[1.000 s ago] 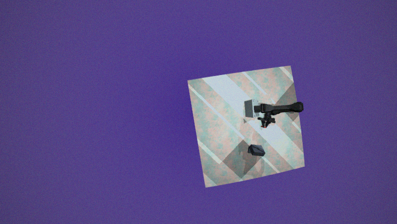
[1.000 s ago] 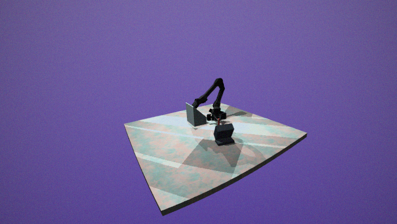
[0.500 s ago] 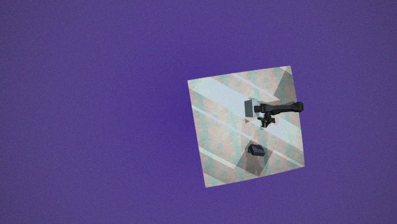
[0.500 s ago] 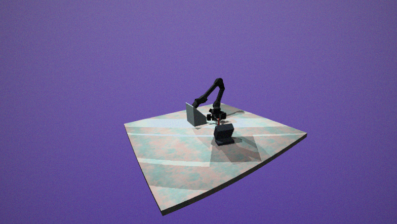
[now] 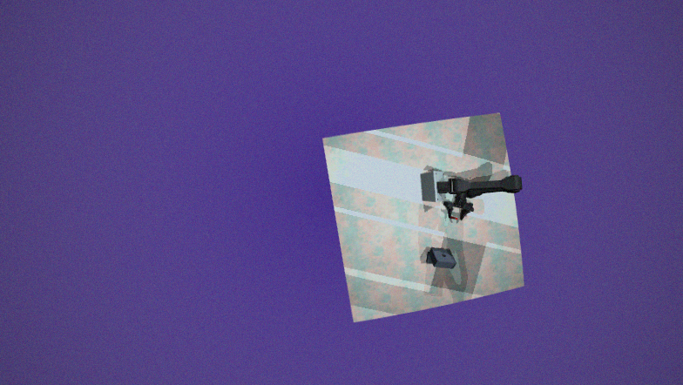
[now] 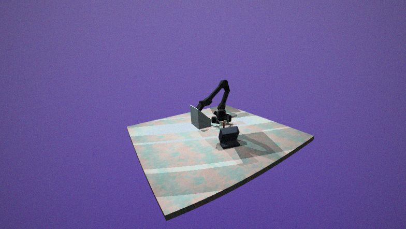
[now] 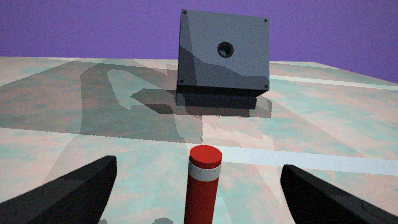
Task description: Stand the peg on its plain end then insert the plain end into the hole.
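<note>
Right now the red peg is 10 mm below my gripper tip and 10 mm behind it. From my gripper tip the other things lie so: sloped grey panel 240 mm ahead, 120 mm to the right, 10 mm above.
</note>
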